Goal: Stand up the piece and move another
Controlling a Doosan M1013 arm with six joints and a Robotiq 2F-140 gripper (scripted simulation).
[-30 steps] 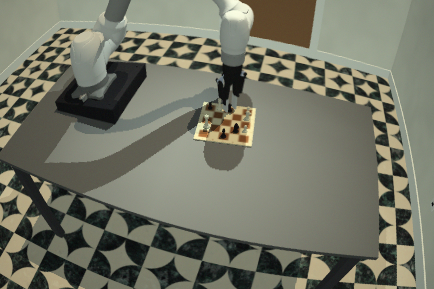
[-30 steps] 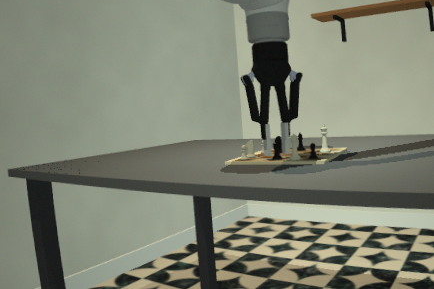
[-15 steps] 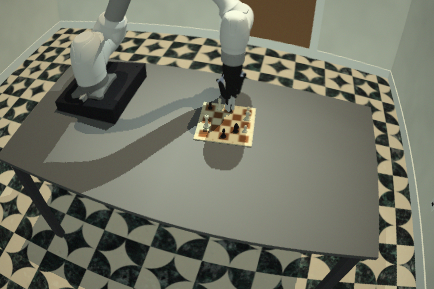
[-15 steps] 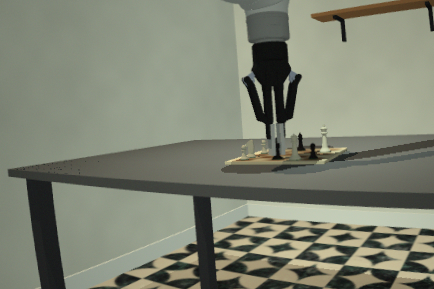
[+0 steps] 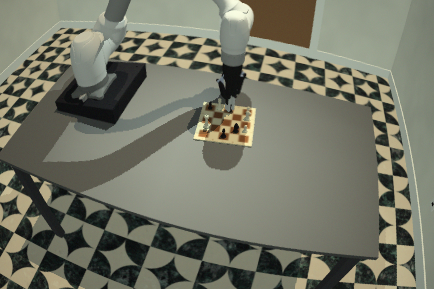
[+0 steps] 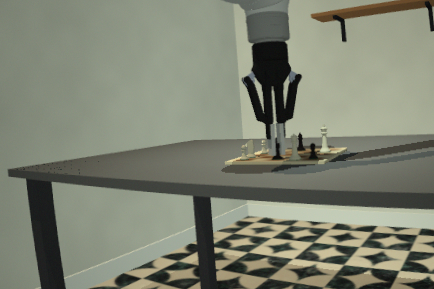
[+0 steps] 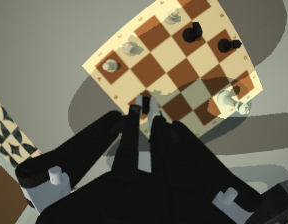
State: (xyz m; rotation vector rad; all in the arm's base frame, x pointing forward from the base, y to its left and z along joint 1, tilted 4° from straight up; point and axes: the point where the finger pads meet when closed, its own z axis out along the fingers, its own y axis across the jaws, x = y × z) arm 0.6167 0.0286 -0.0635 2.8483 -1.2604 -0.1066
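Now: hand 7 cm to the left of the chessboard and 5 cm above it.
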